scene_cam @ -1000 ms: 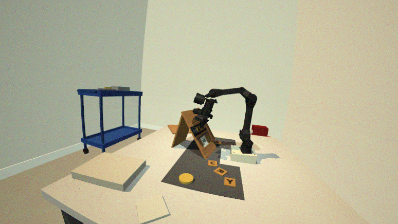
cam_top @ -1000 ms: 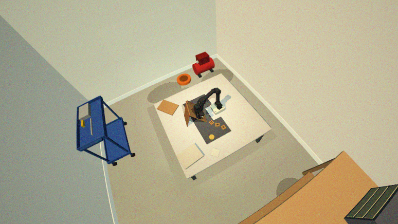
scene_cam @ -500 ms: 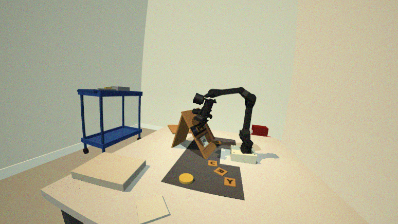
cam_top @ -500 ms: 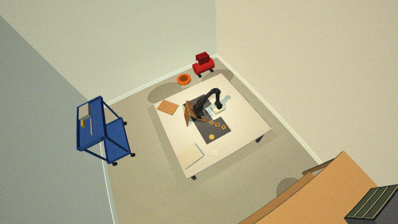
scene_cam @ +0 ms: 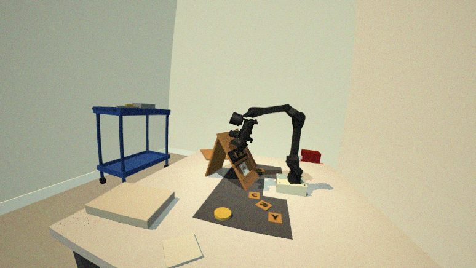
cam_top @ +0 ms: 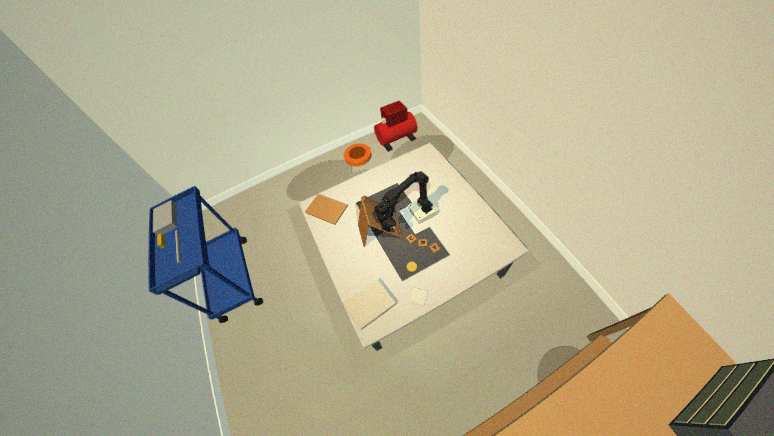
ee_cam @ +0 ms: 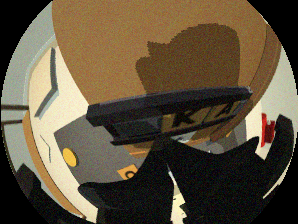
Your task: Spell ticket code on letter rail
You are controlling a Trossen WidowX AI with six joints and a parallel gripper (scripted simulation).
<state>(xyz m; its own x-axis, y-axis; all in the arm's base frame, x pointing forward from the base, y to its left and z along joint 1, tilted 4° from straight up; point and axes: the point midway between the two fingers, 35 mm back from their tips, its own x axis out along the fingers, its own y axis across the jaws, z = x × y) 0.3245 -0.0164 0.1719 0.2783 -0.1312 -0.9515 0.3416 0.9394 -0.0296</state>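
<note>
My gripper tip is now 4 cm past the white ticket, 2 cm to the left of it and 9 cm above it. From my gripper tip the other things lie so: pale pad 12 cm ahead, 50 cm to the left, 18 cm below; then yellow disc 2 cm ahead, 31 cm to the left, 17 cm below; then dark mat 14 cm behind, 18 cm below.
</note>
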